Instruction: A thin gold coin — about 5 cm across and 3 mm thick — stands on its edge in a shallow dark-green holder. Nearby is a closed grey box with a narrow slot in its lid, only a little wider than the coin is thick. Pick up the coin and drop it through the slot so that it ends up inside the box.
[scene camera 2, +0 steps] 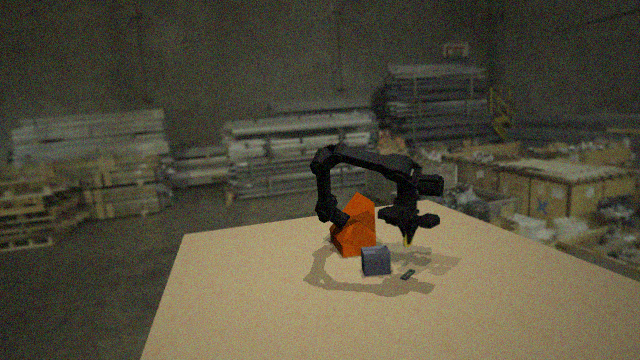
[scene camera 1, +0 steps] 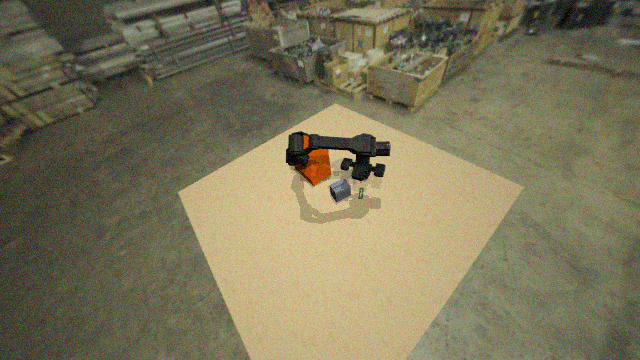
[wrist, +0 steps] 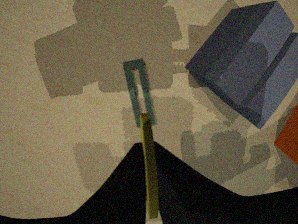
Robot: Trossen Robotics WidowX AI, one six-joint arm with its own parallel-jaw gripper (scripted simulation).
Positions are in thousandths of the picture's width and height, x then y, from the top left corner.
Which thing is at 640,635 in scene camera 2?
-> My gripper.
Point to a thin gold coin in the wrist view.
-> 495,614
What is my gripper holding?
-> A thin gold coin.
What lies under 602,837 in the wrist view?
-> My gripper.
